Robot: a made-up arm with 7 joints. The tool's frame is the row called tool. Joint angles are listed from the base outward. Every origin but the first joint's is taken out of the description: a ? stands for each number. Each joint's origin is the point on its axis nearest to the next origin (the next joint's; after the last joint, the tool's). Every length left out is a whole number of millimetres.
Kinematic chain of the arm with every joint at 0, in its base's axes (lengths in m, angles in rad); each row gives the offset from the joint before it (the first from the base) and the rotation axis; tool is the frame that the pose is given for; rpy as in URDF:
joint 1: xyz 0 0 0.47 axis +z
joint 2: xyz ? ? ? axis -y
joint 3: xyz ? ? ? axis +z
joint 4: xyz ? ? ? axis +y
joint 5: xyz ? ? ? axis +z
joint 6: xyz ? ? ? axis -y
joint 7: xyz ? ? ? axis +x
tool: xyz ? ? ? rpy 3.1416 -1.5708 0
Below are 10 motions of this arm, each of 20 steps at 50 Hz.
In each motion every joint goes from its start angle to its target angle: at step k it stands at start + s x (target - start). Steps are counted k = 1, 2, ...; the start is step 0. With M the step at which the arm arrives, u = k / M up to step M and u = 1 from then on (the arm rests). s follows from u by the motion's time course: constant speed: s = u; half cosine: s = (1 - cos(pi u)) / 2; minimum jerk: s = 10 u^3 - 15 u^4 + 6 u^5.
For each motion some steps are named. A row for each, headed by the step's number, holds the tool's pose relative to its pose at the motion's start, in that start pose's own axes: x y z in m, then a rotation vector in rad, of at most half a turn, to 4 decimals.
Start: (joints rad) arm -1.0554 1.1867 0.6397 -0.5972 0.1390 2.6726 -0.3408
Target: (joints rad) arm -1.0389 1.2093 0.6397 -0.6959 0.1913 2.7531 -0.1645
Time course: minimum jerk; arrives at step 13
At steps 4, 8, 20:
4: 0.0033 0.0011 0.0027 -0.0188 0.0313 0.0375
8: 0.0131 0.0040 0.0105 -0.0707 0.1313 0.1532
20: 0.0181 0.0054 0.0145 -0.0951 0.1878 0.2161

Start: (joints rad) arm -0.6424 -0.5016 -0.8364 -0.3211 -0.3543 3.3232 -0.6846
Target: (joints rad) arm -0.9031 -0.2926 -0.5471 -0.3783 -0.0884 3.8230 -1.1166
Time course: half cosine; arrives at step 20
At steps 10, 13, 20:
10: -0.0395 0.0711 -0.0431 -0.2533 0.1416 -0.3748
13: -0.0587 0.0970 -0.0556 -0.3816 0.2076 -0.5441
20: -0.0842 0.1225 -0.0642 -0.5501 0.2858 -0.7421

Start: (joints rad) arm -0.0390 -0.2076 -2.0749 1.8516 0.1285 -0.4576 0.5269
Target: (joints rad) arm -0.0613 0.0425 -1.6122 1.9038 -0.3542 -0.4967 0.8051
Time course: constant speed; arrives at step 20
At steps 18, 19, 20:
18: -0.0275 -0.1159 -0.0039 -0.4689 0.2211 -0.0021
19: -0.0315 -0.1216 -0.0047 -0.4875 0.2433 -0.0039
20: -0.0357 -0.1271 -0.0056 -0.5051 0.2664 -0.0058

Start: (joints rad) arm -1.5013 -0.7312 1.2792 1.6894 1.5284 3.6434 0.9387
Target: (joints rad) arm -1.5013 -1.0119 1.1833 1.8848 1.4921 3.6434 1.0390
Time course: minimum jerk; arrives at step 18
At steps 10, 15, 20:
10: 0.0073 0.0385 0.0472 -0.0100 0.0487 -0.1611
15: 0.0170 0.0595 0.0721 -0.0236 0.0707 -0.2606
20: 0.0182 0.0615 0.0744 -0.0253 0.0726 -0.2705

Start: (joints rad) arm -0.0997 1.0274 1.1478 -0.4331 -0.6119 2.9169 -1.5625
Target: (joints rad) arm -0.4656 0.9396 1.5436 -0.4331 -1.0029 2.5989 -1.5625
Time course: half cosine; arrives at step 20
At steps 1, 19, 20:
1: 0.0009 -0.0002 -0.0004 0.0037 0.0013 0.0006
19: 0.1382 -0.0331 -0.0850 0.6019 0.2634 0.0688
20: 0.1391 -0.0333 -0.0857 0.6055 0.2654 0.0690

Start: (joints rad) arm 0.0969 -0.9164 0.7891 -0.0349 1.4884 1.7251 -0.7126
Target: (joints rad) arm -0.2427 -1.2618 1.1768 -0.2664 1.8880 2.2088 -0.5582
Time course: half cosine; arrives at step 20
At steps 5, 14, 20:
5: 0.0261 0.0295 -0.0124 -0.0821 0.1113 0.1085
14: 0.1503 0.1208 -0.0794 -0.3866 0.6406 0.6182
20: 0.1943 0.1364 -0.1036 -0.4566 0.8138 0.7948

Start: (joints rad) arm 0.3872 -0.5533 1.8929 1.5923 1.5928 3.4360 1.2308
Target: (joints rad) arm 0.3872 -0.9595 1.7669 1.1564 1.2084 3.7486 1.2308
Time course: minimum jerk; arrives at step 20
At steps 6, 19, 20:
6: -0.0265 0.0027 0.0232 0.0594 0.0516 0.0865
19: -0.1305 0.0187 0.1923 0.4891 0.3930 0.4489
20: -0.1306 0.0187 0.1926 0.4898 0.3935 0.4493

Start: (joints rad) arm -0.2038 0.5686 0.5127 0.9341 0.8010 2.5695 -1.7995
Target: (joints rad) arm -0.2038 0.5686 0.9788 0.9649 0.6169 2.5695 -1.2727
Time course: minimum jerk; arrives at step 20
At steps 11, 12, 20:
11: 0.0532 -0.0288 -0.0297 0.1633 0.0494 0.4684
12: 0.0617 -0.0317 -0.0344 0.1883 0.0536 0.5401
20: 0.0929 -0.0390 -0.0514 0.2777 0.0616 0.7964

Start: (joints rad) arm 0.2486 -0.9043 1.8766 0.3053 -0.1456 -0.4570 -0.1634
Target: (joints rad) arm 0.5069 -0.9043 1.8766 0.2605 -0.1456 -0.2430 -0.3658
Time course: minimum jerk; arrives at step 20
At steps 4, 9, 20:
4: 0.0056 0.0013 0.0060 0.0079 0.0052 -0.0166
9: 0.0379 0.0080 0.0432 0.0553 0.0385 -0.1139
20: 0.0877 0.0141 0.1111 0.1354 0.1033 -0.2674

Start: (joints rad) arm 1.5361 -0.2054 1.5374 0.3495 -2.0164 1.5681 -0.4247
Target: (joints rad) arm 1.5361 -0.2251 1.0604 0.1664 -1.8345 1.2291 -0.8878
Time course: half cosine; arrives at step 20
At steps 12, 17, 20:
12: -0.0374 -0.0273 0.0423 0.1213 -0.3524 -0.4683
17: -0.0546 -0.0330 0.0550 0.1852 -0.4992 -0.6690
20: -0.0577 -0.0336 0.0570 0.1978 -0.5261 -0.7058

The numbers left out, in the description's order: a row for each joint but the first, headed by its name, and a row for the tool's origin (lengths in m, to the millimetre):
joint 2: 0 -0.08 0
joint 3: 0 0 0.419
joint 4: 0.023 0.051 0
joint 5: -0.013 0 0.366
joint 6: 0 -0.134 0
joint 7: 0.02 0 0.144
tool: 0 0 0

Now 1 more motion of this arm.
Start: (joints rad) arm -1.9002 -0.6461 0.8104 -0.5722 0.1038 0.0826 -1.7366
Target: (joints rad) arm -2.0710 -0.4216 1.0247 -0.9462 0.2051 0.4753 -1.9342
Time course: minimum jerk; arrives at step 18
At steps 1, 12, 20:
1: 0.0001 0.0002 -0.0007 -0.0016 0.0001 -0.0004
12: 0.0748 0.0072 -0.3139 -0.7895 0.0136 -0.2039
20: 0.0936 -0.0160 -0.3855 -0.9953 0.0092 -0.2475

